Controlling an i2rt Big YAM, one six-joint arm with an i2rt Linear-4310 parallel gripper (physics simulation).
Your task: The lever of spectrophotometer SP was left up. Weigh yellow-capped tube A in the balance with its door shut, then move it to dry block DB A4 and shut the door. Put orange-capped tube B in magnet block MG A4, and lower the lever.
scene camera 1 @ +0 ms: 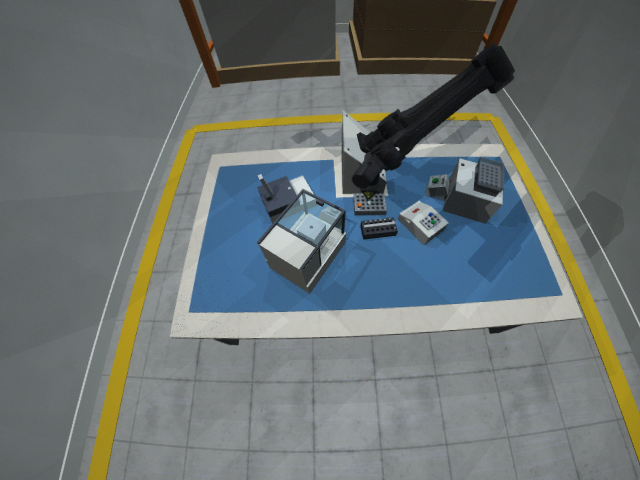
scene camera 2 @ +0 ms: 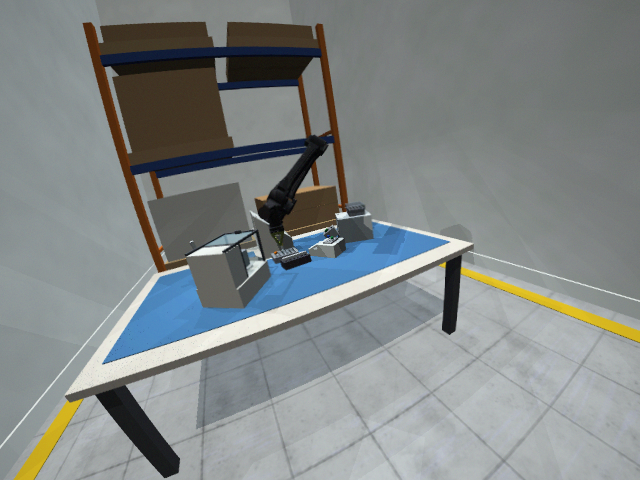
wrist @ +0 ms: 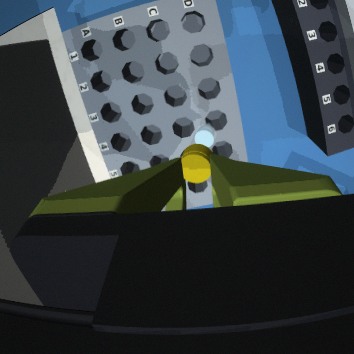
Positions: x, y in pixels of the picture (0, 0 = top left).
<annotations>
A glass-box balance (scene camera 2: 227, 276): 0.78 m from the lens. A grey block device (scene camera 2: 355, 224) is 1.20 m from the lens. The marked spots on the glass-box balance and the grey block device are 0.71 m apart.
</annotations>
